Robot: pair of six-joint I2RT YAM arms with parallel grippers.
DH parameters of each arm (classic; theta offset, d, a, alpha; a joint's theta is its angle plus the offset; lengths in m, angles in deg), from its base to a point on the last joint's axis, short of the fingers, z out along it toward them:
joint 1: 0 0.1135 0.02 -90
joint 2: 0 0 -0.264 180
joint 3: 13.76 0 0.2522 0
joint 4: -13.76 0 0.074 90
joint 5: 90 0 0 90
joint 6: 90 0.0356 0 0
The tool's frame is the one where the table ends.
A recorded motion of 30 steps. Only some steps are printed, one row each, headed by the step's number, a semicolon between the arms.
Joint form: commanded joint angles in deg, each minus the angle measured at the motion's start. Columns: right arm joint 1, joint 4, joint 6, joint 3, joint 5, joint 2; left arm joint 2, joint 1, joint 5, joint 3, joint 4, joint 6.
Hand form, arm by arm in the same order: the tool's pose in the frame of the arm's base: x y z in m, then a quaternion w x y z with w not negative. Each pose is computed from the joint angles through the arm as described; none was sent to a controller.
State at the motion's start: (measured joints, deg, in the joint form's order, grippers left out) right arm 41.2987 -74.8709 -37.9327 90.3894 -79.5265 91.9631; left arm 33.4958 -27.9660 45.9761 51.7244 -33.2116 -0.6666
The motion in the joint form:
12: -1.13 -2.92 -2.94 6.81 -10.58 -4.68; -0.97 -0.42 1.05 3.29 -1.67 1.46
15: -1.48 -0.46 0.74 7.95 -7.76 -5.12; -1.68 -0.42 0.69 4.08 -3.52 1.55
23: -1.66 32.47 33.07 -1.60 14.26 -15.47; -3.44 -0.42 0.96 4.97 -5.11 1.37
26: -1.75 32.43 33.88 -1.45 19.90 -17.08; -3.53 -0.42 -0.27 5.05 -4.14 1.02
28: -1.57 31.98 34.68 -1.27 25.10 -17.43; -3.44 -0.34 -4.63 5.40 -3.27 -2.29
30: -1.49 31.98 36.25 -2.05 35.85 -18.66; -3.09 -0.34 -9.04 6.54 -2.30 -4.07
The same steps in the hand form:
12: 0.1805 0.1990 0.4100 0.13982 -0.55370 0.43881 0.69377; 0.0728 -0.0689 0.3835 0.48390 0.42195 0.62858 -0.43897
15: 0.1822 0.1982 0.4168 0.14836 -0.56110 0.45433 0.67583; 0.0678 -0.0661 0.3854 0.48323 0.42047 0.63158 -0.43681
23: 0.1810 0.1919 0.4364 0.26156 -0.52546 0.57343 0.57154; 0.0579 -0.0608 0.3893 0.48854 0.42204 0.62531 -0.43840
26: 0.1772 0.1861 0.4423 0.29306 -0.51318 0.59736 0.54215; 0.0583 -0.0605 0.3913 0.49910 0.41635 0.62494 -0.43244
28: 0.1776 0.1852 0.4428 0.31022 -0.49789 0.62452 0.51560; 0.0608 -0.0594 0.3941 0.51013 0.37933 0.64614 -0.42235
30: 0.1789 0.1811 0.4412 0.34875 -0.46117 0.67549 0.45761; 0.0624 -0.0579 0.4010 0.53085 0.34997 0.65631 -0.40617

